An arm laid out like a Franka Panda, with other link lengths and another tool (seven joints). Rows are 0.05 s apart.
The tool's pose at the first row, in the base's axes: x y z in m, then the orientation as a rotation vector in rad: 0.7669 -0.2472 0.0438 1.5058 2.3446 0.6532
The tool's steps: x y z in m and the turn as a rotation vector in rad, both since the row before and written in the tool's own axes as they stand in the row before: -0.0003 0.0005 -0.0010 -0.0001 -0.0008 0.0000; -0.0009 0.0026 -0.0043 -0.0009 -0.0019 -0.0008; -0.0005 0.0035 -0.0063 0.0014 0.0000 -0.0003; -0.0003 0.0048 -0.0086 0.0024 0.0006 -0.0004; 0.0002 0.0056 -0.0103 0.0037 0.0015 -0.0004; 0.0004 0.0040 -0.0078 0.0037 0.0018 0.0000; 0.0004 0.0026 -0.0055 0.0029 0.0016 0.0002; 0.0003 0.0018 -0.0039 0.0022 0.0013 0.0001; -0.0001 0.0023 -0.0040 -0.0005 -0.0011 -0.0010
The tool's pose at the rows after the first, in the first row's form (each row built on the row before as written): 0.7670 -0.2475 0.0449 1.5057 2.3439 0.6526; 0.7674 -0.2483 0.0499 1.5043 2.3424 0.6517; 0.7674 -0.2489 0.0571 1.5045 2.3435 0.6501; 0.7673 -0.2493 0.0669 1.5050 2.3458 0.6480; 0.7669 -0.2494 0.0786 1.5061 2.3496 0.6453; 0.7663 -0.2493 0.0874 1.5077 2.3534 0.6429; 0.7657 -0.2492 0.0935 1.5092 2.3564 0.6412; 0.7652 -0.2491 0.0978 1.5103 2.3588 0.6400; 0.7653 -0.2492 0.1024 1.5088 2.3583 0.6393
